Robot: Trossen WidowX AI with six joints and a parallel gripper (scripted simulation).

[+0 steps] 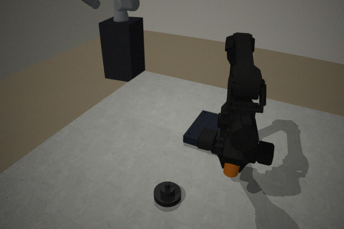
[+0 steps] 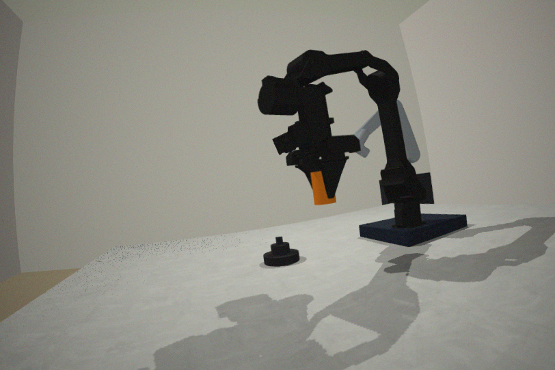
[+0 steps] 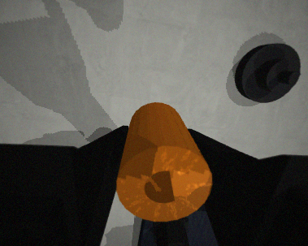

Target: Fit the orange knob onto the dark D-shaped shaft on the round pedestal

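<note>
The dark round pedestal lies 17 cm to the right of my gripper tip, 12 cm below it and 3 cm ahead of it. The rest, counted from my gripper tip: orange knob (2 cm above).
</note>
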